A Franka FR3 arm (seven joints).
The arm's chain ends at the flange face. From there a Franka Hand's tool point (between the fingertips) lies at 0.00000 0.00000 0.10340 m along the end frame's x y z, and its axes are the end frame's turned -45 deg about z.
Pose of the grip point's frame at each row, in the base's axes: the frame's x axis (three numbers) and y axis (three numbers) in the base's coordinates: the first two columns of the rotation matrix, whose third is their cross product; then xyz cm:
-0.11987 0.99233 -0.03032 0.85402 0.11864 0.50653 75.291 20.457 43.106
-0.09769 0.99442 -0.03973 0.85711 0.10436 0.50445 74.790 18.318 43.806
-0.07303 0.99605 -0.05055 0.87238 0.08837 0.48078 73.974 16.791 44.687
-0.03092 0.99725 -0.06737 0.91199 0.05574 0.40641 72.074 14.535 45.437
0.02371 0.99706 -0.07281 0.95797 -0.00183 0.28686 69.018 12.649 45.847
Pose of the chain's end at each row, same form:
0.51912 0.78557 0.33673 0.68864 -0.61779 0.37961 70.056 20.097 52.016
0.53699 0.77695 0.32861 0.67515 -0.62937 0.38479 69.560 18.161 52.724
0.56523 0.76680 0.30422 0.66851 -0.64183 0.37571 68.976 16.884 53.739
0.62301 0.74458 0.23974 0.66674 -0.66575 0.33501 67.844 15.040 54.859
0.69415 0.70373 0.15136 0.66062 -0.70632 0.25433 66.062 13.441 55.724

